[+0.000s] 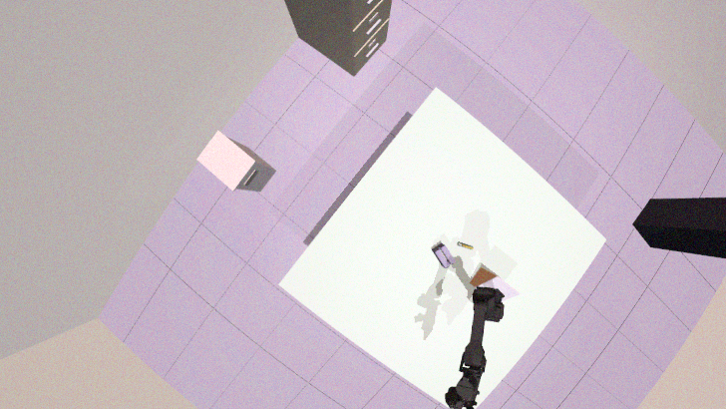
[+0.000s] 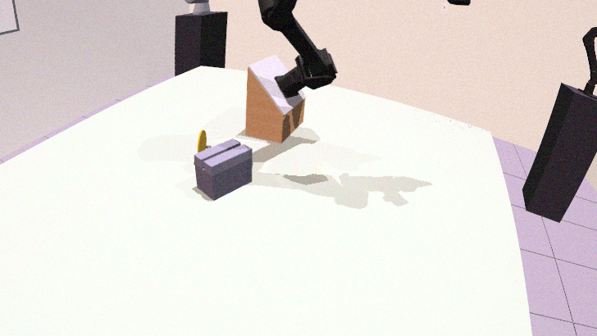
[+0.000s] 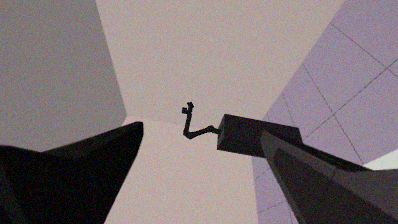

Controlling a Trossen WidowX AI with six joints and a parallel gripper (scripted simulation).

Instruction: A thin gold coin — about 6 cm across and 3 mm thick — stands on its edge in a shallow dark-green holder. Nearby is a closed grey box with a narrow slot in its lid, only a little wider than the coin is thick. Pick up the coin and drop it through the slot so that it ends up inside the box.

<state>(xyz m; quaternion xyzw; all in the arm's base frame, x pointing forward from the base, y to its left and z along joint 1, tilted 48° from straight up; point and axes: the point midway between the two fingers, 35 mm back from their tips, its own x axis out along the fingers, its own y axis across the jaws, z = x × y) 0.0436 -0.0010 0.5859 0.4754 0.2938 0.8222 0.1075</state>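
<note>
Now: the gold coin 54 cm to the right of my gripper tip, 49 cm below it and 27 cm ahead of it.
</note>
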